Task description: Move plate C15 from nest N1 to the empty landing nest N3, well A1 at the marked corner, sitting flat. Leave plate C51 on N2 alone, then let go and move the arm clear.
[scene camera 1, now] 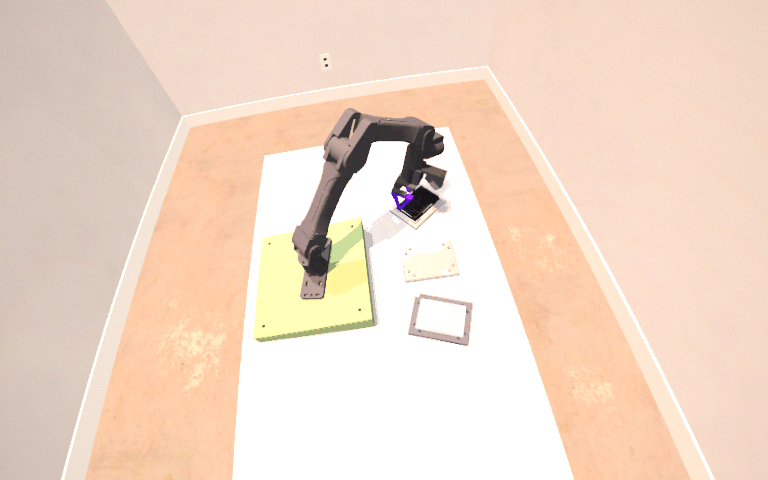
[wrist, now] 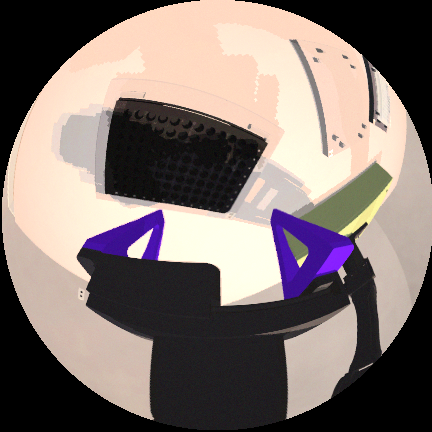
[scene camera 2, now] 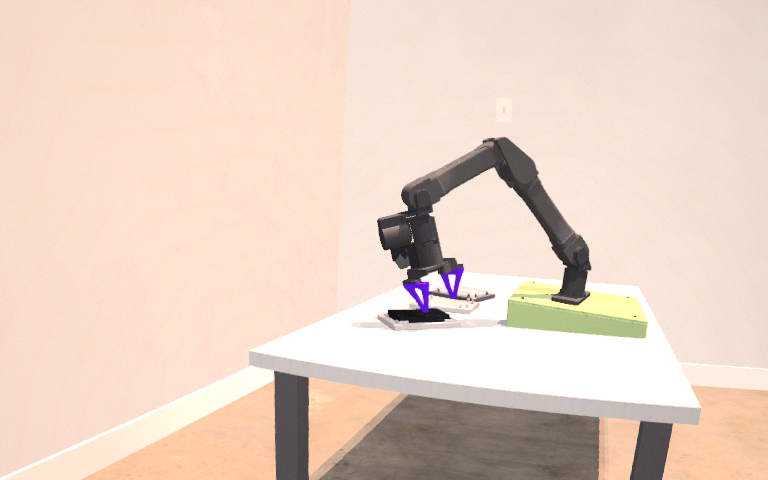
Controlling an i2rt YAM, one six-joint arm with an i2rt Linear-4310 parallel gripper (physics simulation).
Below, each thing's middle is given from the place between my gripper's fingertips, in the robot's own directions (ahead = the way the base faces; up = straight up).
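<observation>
There's a grey-framed plate (scene camera 1: 435,316) that sits 390 mm to the right of my hand, 100 mm ahead of it and 30 mm below it. I can also see the black perforated plate (scene camera 1: 423,199), and that one is 10 mm to the left of my hand, 30 mm below it and 50 mm ahead of it.
</observation>
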